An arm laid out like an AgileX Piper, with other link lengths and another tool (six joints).
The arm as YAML. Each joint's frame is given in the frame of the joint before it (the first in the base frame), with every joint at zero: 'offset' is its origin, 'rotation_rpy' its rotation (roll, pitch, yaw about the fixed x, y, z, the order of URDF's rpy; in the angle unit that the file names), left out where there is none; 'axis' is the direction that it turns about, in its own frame. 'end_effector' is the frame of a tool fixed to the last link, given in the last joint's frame.
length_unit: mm
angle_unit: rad
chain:
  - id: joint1
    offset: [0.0, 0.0, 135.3]
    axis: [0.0, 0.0, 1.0]
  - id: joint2
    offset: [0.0, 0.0, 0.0]
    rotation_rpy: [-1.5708, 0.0, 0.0]
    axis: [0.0, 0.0, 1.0]
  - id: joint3
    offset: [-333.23, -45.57, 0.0]
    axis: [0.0, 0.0, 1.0]
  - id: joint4
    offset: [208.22, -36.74, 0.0]
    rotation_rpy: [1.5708, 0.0, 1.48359]
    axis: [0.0, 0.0, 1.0]
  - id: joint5
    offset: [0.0, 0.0, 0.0]
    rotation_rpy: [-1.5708, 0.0, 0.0]
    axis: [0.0, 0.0, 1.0]
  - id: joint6
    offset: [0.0, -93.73, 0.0]
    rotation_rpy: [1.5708, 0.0, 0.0]
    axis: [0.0, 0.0, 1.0]
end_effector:
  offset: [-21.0, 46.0, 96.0]
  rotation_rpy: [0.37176, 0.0, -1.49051]
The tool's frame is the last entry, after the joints.
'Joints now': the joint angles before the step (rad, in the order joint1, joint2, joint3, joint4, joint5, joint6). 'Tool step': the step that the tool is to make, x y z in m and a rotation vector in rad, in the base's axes. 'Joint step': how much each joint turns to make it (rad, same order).
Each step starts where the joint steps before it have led.
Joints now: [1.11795 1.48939 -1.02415 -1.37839 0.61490 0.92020]
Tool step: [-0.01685 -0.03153 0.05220 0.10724 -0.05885 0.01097]
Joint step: [0.00002 -0.15845 0.00000 0.04389 -0.00078 -0.06467]
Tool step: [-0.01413 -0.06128 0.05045 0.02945 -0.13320 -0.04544]
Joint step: [-0.00003 -0.19573 -0.00001 0.02060 0.08352 -0.15286]
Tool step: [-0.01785 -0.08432 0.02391 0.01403 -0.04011 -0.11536]
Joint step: [-0.00004 -0.21695 0.00033 0.10554 0.16464 -0.20335]
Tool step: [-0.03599 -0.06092 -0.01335 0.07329 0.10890 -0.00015]
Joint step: [0.00009 -0.20820 0.02072 0.22726 0.11056 -0.16762]
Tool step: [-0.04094 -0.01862 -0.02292 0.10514 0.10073 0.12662]
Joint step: [-0.00009 -0.15939 0.06239 0.22750 -0.01466 -0.08876]
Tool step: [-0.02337 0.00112 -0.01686 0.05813 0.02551 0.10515]
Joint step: [0.00008 -0.08240 0.08011 0.11384 -0.07532 -0.03710]
